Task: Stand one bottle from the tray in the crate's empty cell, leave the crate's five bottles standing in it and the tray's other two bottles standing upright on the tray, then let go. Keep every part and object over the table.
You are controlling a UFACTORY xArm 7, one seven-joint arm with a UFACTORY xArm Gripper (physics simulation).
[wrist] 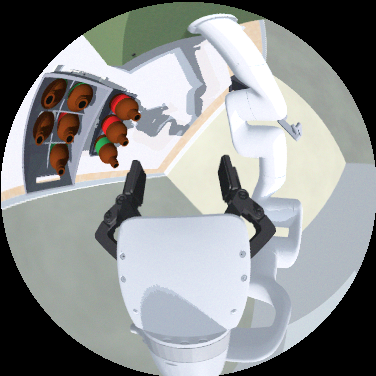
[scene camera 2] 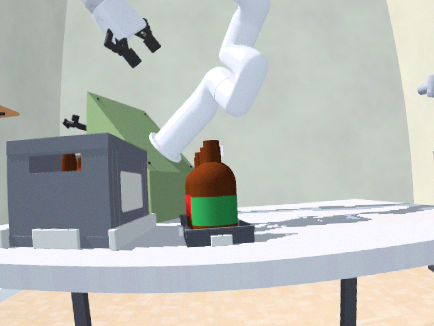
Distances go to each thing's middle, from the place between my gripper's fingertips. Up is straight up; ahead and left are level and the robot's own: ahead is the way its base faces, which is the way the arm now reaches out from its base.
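The low strip [scene camera 2: 124, 234] is 38 cm below my hand, and it's also 11 cm ahead of my hand and 2 cm to the left of it.
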